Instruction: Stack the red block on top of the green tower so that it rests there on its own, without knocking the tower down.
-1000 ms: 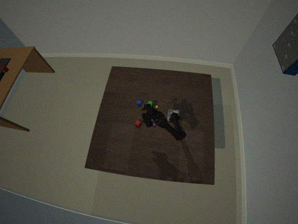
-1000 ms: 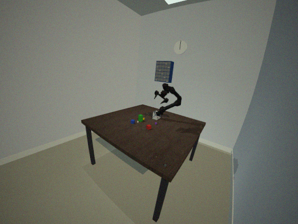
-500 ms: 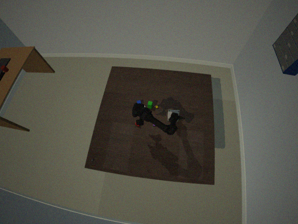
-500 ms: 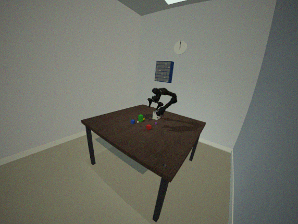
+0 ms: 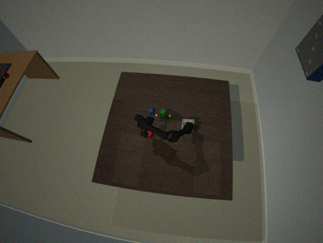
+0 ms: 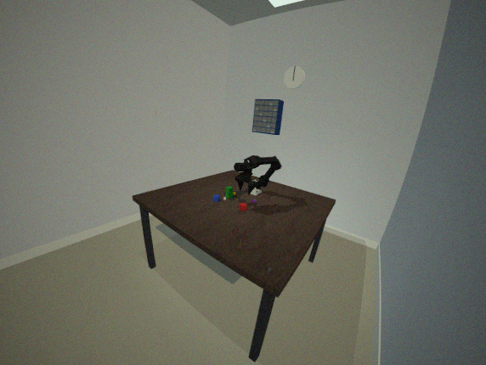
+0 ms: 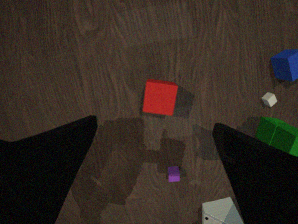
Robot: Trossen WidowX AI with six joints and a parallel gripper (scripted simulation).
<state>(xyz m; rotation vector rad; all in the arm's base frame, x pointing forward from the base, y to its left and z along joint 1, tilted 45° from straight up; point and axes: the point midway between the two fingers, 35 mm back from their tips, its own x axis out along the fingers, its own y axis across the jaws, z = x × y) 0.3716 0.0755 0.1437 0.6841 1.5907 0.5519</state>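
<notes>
My gripper tip is now 12 cm above the red block and 1 cm to the left of it. Round my gripper tip: blue block: 24 cm to the right, 12 cm below, 5 cm ahead; then small purple cube: 17 cm behind, 13 cm below, 3 cm to the right; then tiny white cube: 22 cm to the right, 13 cm below, 2 cm behind.
</notes>
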